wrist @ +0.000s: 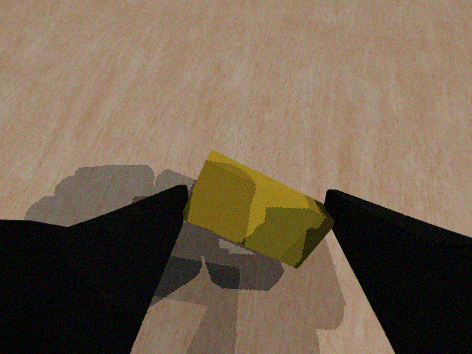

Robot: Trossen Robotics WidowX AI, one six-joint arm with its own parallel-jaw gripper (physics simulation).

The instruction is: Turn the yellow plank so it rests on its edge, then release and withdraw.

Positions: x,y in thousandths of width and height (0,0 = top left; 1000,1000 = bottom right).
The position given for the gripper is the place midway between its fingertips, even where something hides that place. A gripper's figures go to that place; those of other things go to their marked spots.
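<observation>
Distance of the gripper (543,552): 0.11 m from the lens. A yellow plank (486,564) lies 0.09 m from the lens.
</observation>
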